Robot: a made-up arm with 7 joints.
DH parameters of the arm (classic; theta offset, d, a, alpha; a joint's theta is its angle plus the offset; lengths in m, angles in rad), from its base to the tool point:
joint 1: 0 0.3 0.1 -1.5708
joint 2: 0 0.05 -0.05 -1.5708
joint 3: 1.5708 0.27 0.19 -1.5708
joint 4: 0 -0.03 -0.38 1.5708
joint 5: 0 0.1 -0.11 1.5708
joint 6: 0 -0.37 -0.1 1.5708
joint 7: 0.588 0 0.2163 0
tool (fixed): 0.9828 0.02 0 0
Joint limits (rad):
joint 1: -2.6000..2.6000
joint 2: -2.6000..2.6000
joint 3: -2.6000..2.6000
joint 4: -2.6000..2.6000
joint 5: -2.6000..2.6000
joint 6: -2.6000..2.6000
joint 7: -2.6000..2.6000
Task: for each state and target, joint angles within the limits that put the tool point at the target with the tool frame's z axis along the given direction. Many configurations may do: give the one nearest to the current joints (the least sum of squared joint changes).
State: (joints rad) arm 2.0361 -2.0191 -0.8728 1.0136 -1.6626 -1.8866 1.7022
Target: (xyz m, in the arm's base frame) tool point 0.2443 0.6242 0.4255 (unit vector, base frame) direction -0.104 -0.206 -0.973
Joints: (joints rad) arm 1.8605 -1.9532 -0.2452 1.2388 -2.0194 -1.0388 1.7305
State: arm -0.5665 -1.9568 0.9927 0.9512 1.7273 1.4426 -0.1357
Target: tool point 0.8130 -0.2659 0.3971 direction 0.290 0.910 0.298
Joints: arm -0.1703 -1.5898 1.3048 0.7866 2.0872 1.2862 0.2004
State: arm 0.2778 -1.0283 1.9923 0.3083 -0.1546 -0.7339 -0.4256
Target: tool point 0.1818 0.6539 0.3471 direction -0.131 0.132 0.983
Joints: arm 0.6205 -1.4623 1.5225 0.4262 -0.1614 -1.0127 -0.6967
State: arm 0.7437 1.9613 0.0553 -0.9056 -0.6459 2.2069 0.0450
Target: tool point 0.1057 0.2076 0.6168 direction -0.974 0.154 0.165
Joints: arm 0.3267 2.0931 -0.1185 -0.8853 -0.7325 2.6000 0.1264
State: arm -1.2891 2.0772 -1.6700 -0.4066 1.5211 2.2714 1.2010
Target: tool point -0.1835 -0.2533 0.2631 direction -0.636 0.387 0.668
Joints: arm -1.7737 2.4751 -2.0636 -0.8687 1.2308 2.5632 1.6227
